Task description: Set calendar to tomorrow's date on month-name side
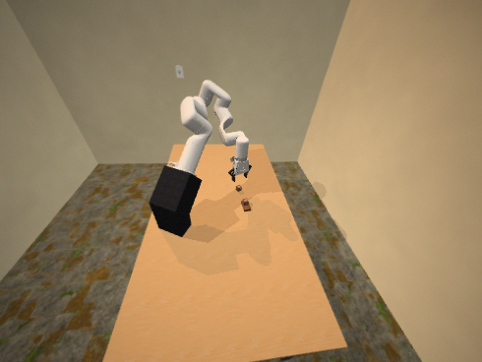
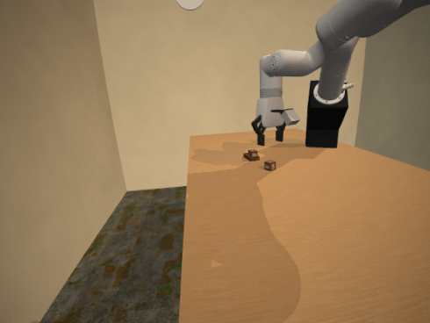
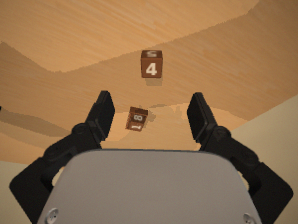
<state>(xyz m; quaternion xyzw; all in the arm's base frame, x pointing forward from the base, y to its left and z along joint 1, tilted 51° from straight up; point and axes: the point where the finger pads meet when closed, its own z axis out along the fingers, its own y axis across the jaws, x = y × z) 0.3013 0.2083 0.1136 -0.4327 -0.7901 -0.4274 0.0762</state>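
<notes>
My gripper is now 100 mm above the brown digit cube.
</notes>
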